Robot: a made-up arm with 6 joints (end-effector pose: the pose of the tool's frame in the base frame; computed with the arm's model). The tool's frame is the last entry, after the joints. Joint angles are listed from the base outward.
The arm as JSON. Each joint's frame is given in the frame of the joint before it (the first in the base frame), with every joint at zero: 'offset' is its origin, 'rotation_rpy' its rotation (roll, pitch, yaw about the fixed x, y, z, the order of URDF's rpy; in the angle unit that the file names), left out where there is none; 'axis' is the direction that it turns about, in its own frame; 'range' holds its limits. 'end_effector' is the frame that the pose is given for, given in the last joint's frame.
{
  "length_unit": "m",
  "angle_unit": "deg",
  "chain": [
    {
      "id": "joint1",
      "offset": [
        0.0,
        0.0,
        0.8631
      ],
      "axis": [
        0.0,
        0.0,
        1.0
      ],
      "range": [
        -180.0,
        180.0
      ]
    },
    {
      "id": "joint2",
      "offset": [
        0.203,
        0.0,
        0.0
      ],
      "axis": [
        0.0,
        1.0,
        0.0
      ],
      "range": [
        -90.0,
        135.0
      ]
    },
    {
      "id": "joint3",
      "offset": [
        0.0,
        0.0,
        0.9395
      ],
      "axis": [
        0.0,
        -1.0,
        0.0
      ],
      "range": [
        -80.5,
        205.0
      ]
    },
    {
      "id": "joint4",
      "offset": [
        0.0,
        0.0,
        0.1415
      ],
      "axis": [
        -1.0,
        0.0,
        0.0
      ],
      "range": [
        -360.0,
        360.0
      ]
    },
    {
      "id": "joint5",
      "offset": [
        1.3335,
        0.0,
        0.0
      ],
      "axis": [
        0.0,
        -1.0,
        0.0
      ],
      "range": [
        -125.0,
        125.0
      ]
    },
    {
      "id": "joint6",
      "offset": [
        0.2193,
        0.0,
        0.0
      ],
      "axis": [
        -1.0,
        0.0,
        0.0
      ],
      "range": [
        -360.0,
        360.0
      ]
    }
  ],
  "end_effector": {
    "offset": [
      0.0,
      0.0,
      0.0
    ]
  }
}
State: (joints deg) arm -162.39 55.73 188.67 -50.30 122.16 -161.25
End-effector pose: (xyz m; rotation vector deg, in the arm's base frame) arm -0.0052 0.1482 2.1057 -19.61 60.12 80.18
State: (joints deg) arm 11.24 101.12 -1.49 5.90 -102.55 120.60
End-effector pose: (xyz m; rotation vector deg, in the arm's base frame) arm 0.7639 0.1294 -0.5573 -18.14 -78.09 -130.15
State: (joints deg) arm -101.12 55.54 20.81 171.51 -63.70 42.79
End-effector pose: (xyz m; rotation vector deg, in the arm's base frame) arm -0.4807 -2.2952 0.8557 69.72 -118.07 -15.18
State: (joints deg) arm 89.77 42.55 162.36 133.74 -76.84 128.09
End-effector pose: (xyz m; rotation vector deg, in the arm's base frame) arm 0.1539 -0.1009 2.6119 -97.41 46.29 -23.72
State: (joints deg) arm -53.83 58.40 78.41 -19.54 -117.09 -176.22
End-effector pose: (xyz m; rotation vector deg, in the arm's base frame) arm 1.3375 -1.7188 1.7376 -97.97 19.67 93.47
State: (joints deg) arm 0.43 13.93 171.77 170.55 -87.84 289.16
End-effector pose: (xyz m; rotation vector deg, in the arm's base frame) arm -0.9481 -0.0431 1.9498 -74.89 81.19 102.02
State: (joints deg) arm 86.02 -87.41 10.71 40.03 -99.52 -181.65
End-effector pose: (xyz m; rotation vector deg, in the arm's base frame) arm 0.0767 -0.9024 2.1932 -160.65 -68.81 8.73
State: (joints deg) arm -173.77 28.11 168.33 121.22 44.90 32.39
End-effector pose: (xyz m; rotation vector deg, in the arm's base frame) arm 0.5489 -0.0732 2.5973 39.99 -67.35 -17.86
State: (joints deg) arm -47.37 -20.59 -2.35 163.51 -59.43 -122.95
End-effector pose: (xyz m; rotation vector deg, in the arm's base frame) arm 0.7354 -0.8780 2.5012 -59.67 -51.27 -82.98
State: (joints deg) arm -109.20 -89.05 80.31 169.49 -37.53 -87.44
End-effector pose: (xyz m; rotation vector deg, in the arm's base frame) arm 0.7229 2.1501 0.8888 64.14 77.05 35.00
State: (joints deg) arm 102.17 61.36 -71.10 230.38 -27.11 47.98
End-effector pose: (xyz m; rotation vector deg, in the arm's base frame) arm -0.1062 0.1274 0.0471 -31.00 106.62 -10.63
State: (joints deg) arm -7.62 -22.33 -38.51 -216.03 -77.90 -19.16
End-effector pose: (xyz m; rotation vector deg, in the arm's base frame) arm 1.2308 -0.2919 1.6502 -114.91 29.21 -81.84
